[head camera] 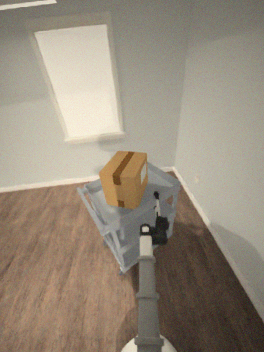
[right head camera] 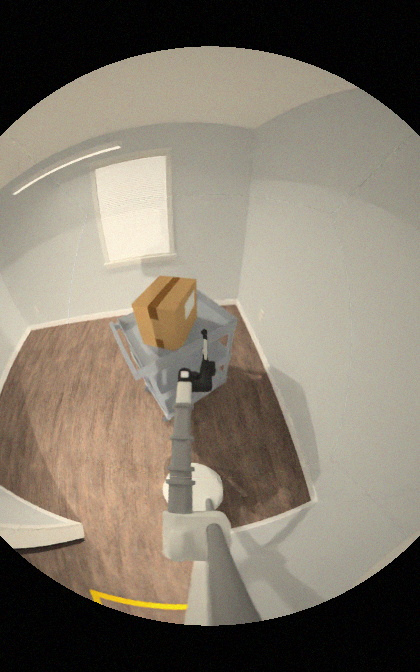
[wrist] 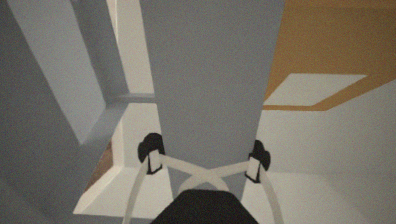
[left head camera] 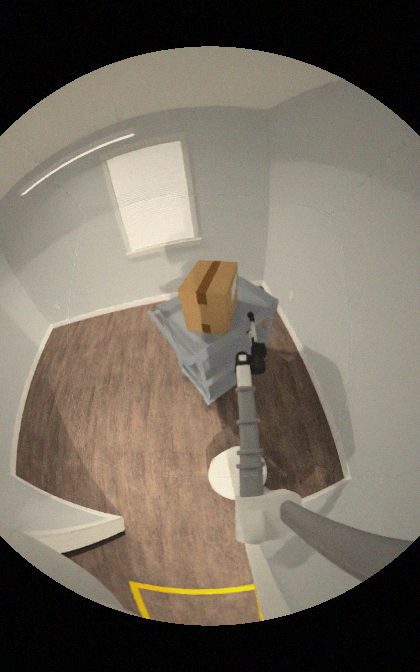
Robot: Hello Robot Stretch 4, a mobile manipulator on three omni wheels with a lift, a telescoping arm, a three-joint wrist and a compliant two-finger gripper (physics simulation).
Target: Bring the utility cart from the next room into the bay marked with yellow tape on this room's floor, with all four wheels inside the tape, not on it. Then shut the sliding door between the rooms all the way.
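Frame: origin at the robot's base, x back, y right, z up, level; millimetres.
Seen in the pictures: gripper, fingertip midpoint: (head camera: 156, 198) (wrist: 202, 153).
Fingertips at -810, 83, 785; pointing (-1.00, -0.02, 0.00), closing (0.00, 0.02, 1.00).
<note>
A point is followed by its place in that frame, as x, y, z.
The grey-blue utility cart (head camera: 131, 225) {-821, -123, 444} (left head camera: 217, 355) (right head camera: 162, 364) (wrist: 215, 75) {-721, 3, 796} stands upright, turned at an angle, near the far right corner of the room. My gripper (head camera: 156, 195) {-810, 83, 785} (left head camera: 251, 317) (right head camera: 204, 333) (wrist: 202, 153) {-810, 83, 785} reaches its upper near right side. In the wrist view the fingertips press on both sides of a grey part of the cart's upper rim, so the gripper is shut on it. Yellow tape (left head camera: 200, 592) (right head camera: 140, 603) shows behind me at the bottom of both side head views, partly cut off. Most cart wheels are hidden. I cannot make out the sliding door.
A cardboard box (head camera: 136, 187) {-741, -46, 959} (left head camera: 212, 305) (right head camera: 167, 317) (wrist: 340, 40) {-765, -39, 916} sits on the cart's top shelf. The right wall (head camera: 230, 150) {-1194, 740, 940} runs close beside the cart. A white-edged wall end (left head camera: 92, 536) (right head camera: 55, 536) stands behind left, beside the opening towards the tape.
</note>
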